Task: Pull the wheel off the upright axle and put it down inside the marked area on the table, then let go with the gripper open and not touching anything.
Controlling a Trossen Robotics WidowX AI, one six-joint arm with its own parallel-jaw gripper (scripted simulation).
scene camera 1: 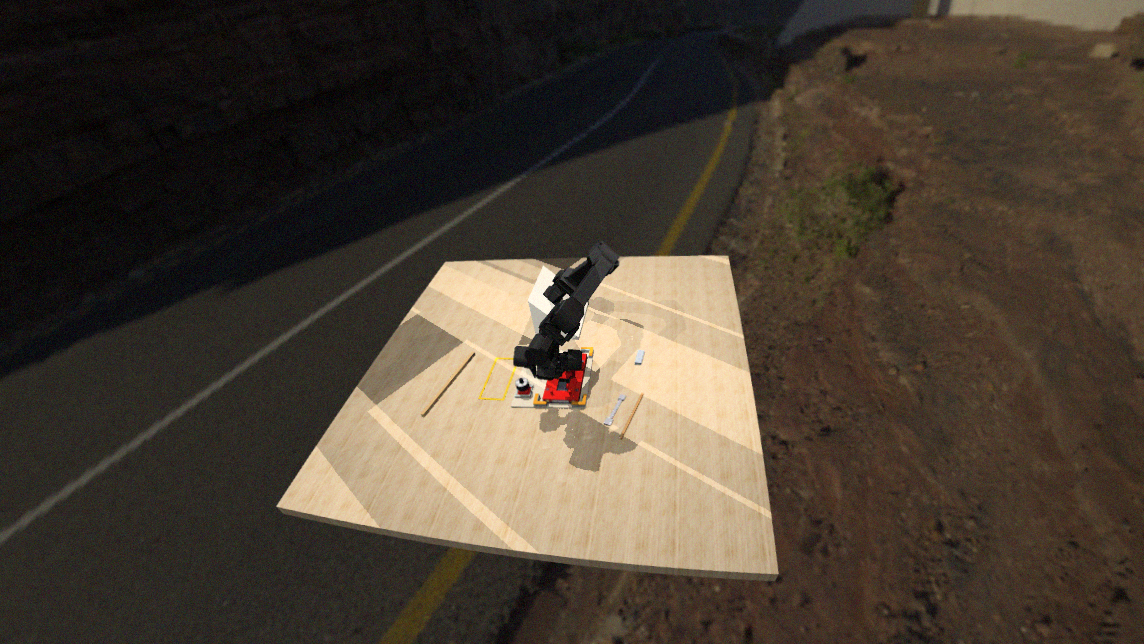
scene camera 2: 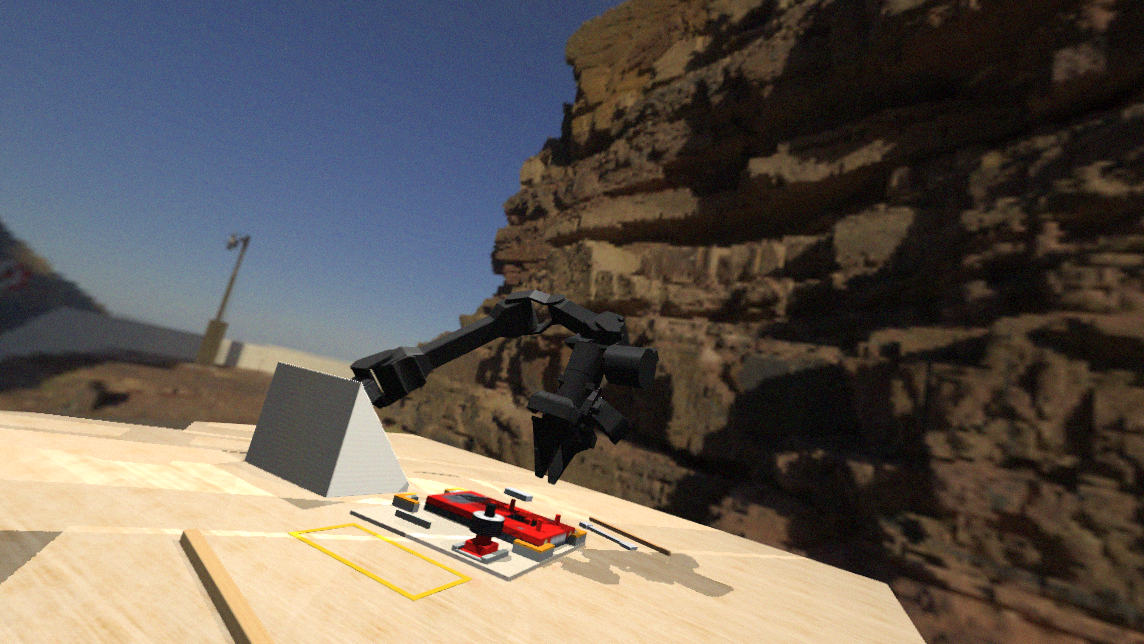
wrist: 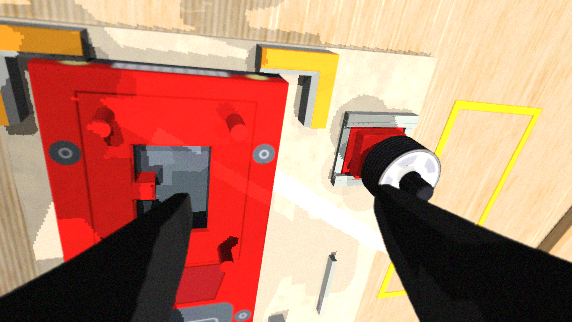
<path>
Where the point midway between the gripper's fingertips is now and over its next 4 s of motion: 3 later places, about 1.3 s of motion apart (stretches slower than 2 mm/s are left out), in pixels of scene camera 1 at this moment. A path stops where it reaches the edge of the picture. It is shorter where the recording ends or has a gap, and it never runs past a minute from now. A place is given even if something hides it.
The gripper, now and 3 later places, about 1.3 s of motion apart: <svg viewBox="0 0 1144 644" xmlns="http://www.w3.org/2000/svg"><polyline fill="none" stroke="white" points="546,377 522,384 520,378 516,368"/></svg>
</path>
